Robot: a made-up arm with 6 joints.
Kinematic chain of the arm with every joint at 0, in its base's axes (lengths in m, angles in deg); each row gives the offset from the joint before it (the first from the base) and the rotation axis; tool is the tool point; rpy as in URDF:
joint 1: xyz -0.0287 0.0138 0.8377 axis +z
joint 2: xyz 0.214 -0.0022 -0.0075 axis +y
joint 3: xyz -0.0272 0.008 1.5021 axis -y
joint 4: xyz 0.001 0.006 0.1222 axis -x
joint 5: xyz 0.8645 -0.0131 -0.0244 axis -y
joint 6: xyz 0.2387 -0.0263 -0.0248 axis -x
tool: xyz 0.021 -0.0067 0.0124 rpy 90 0 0
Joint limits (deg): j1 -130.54..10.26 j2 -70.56..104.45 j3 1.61..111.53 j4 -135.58..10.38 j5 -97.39..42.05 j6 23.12..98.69
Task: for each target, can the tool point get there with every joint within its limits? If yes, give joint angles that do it. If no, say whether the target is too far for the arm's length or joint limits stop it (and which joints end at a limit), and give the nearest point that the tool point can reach.
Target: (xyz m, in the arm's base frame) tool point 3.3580 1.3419 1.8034
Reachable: no: too far | nearest point 2.6108 0.6652 1.5552 | short by 1.038 m
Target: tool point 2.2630 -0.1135 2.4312
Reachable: yes | joints -3.08 56.17 92.46 -79.68 11.23 77.81
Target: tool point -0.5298 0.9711 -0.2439
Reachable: no: joint limits stop it (at a limit: joint 2, joint 3, joint 4, joint 5, joint 6) | nearest point -0.9677 1.8077 0.9716 | short by 1.539 m
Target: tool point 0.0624 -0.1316 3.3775
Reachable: yes | joints -80.14 -2.46 90.28 -23.40 -43.81 50.19
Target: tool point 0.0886 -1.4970 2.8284
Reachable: yes | joints -82.42 13.64 34.44 -53.49 29.94 59.53
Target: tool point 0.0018 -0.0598 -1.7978
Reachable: no: joint limits stop it (at a limit: joint 2, joint 3, joint 6) | nearest point 0.5023 -1.2676 -0.5637 | short by 1.798 m
